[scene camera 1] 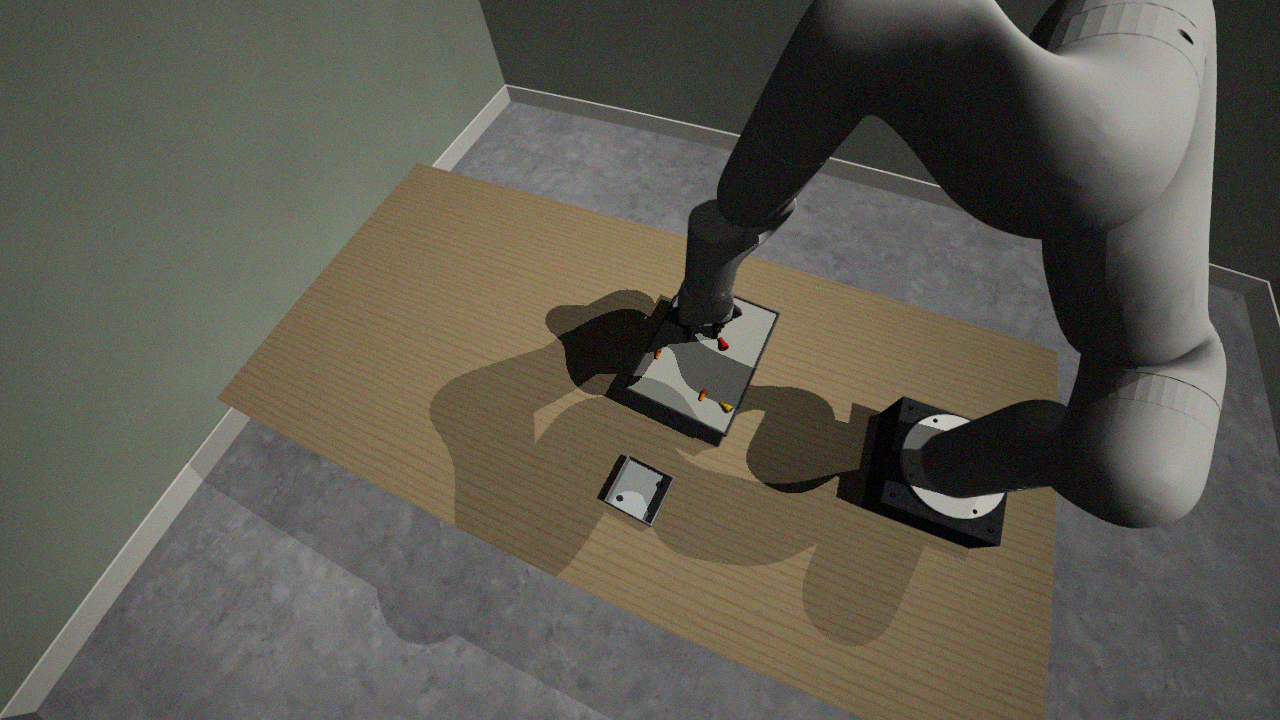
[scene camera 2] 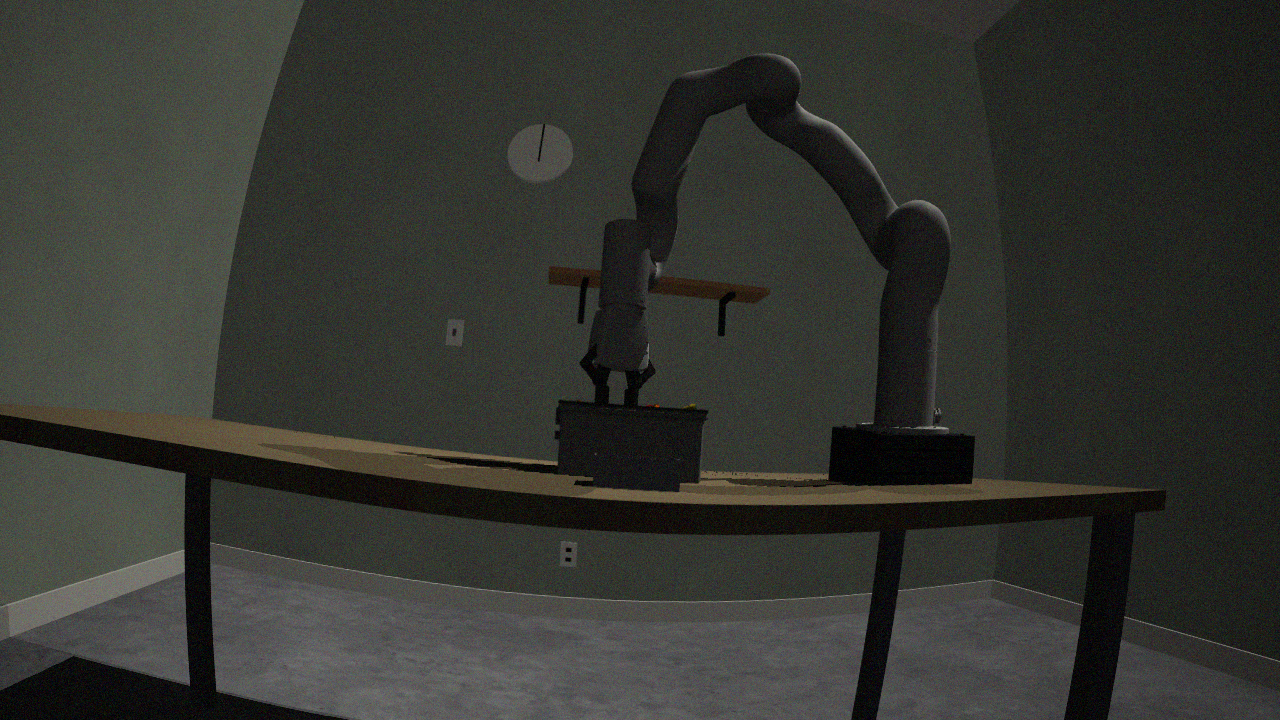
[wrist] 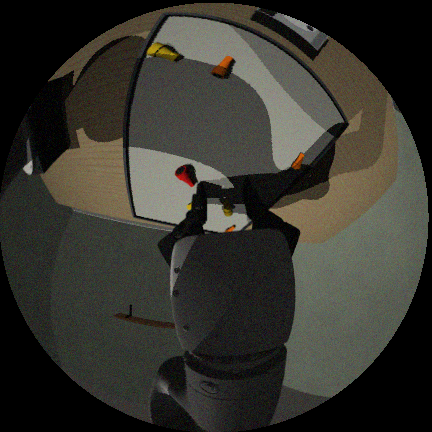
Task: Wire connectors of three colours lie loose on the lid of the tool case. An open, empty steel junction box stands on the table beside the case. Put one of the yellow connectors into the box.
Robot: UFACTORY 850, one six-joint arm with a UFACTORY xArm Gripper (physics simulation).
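My gripper (scene camera 1: 703, 332) (scene camera 2: 616, 399) (wrist: 223, 188) is open and empty, pointing down low over the tool case lid (scene camera 1: 759, 329) (wrist: 200, 112). In the wrist view, a yellow connector (wrist: 228, 208) lies on the lid between and a little beyond the open fingers. Another yellow bit (wrist: 189, 206) shows past the left finger, mostly hidden. A third yellow connector (scene camera 1: 725, 407) (wrist: 164, 51) lies near a lid corner. The open steel junction box (scene camera 1: 633, 483) (scene camera 2: 635, 473) (wrist: 300, 28) stands on the table beside the case; no connector shows in it.
A red connector (scene camera 1: 723, 343) (wrist: 186, 175) lies close beside the left finger in the wrist view. Orange connectors (scene camera 1: 702, 394) (scene camera 1: 657, 353) (wrist: 223, 67) (wrist: 298, 161) (wrist: 230, 229) lie on the lid. The arm's black base block (scene camera 1: 939, 523) (scene camera 2: 901, 458) stands on the table (scene camera 1: 358, 295).
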